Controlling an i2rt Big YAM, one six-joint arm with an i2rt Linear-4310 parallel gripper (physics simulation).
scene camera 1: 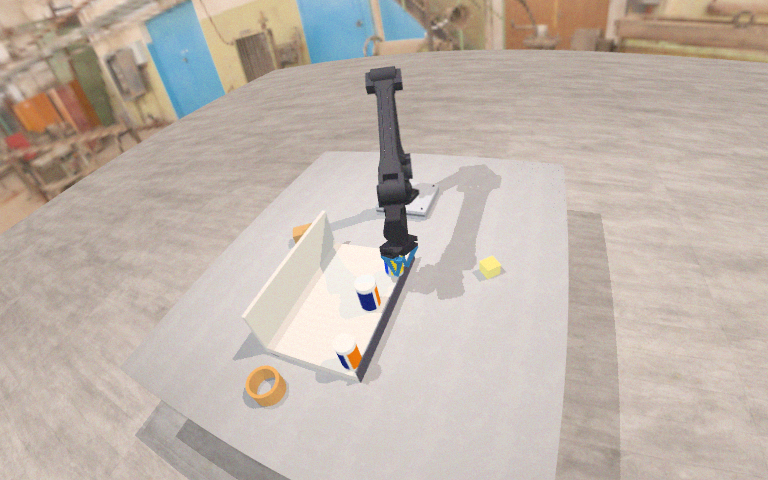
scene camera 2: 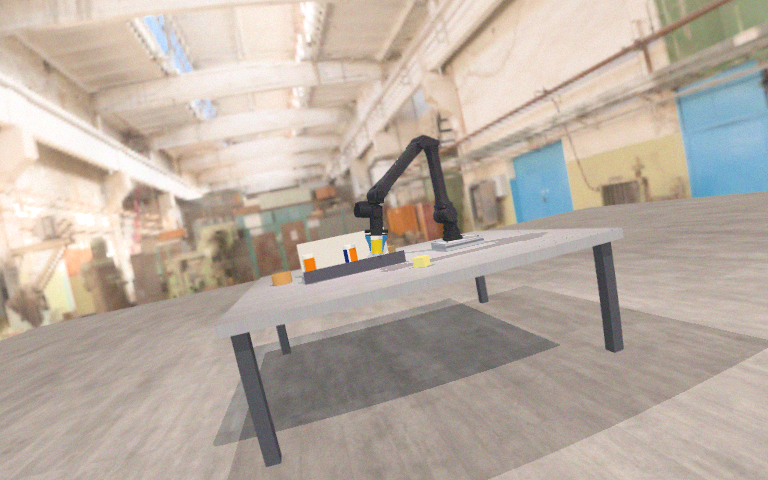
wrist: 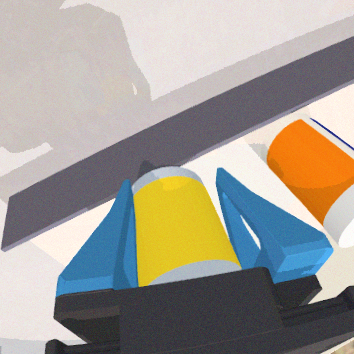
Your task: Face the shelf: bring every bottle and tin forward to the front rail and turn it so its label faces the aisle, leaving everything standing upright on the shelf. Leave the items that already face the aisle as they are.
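Seen in the pictures: gripper, fingertip midpoint: [scene camera 1: 401,271] [scene camera 2: 376,252] [wrist: 173,180]; arm's base, origin of the base link: [scene camera 2: 452,239].
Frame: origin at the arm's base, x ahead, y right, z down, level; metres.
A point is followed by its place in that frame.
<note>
My gripper [scene camera 1: 399,268] {x 0.394, y -0.237, z -0.032 m} [scene camera 2: 377,246] {x 0.394, y -0.237, z -0.032 m} [wrist: 173,180] {x 0.394, y -0.237, z -0.032 m} is shut on an upright tin with a yellow label [scene camera 1: 394,267] {x 0.407, y -0.224, z -0.056 m} [scene camera 2: 377,245] {x 0.384, y -0.235, z -0.061 m} [wrist: 182,230] {x 0.387, y -0.235, z -0.067 m}, just behind the dark front rail [scene camera 1: 380,332] {x 0.578, y -0.273, z 0.019 m} [scene camera 2: 353,269] {x 0.509, y -0.257, z 0.021 m} [wrist: 200,120] {x 0.431, y -0.240, z 0.017 m}, at the shelf's robot end. Yellow faces the aisle in scene camera 2; the tin's lower edge shows above the rail. A white-capped bottle [scene camera 1: 369,297] {x 0.532, y -0.221, z -0.055 m} [scene camera 2: 350,253] {x 0.510, y -0.227, z -0.049 m} [wrist: 312,165] {x 0.492, y -0.219, z -0.040 m} stands mid-shelf, set slightly back, showing navy and orange to the aisle. Another bottle [scene camera 1: 348,355] {x 0.709, y -0.284, z -0.061 m} [scene camera 2: 309,263] {x 0.688, y -0.289, z -0.046 m} stands at the far end by the rail, orange facing the aisle. Whether the tin touches the shelf is unclear.
The shelf's cream back panel [scene camera 1: 288,278] {x 0.597, y 0.028, z -0.079 m} [scene camera 2: 322,249] {x 0.665, y 0.013, z -0.079 m} stands behind the items. An orange ring [scene camera 1: 277,395] {x 0.874, y -0.149, z 0.015 m} [scene camera 2: 281,278] {x 0.861, y -0.148, z 0.009 m} lies past the shelf's far end. An orange block [scene camera 1: 300,232] {x 0.361, y 0.236, z -0.011 m} [scene camera 2: 391,249] {x 0.312, y 0.202, z 0.006 m} is behind the panel. A yellow cube [scene camera 1: 489,267] {x 0.246, y -0.456, z 0.002 m} [scene camera 2: 421,261] {x 0.231, y -0.480, z 0.016 m} lies on the aisle side.
</note>
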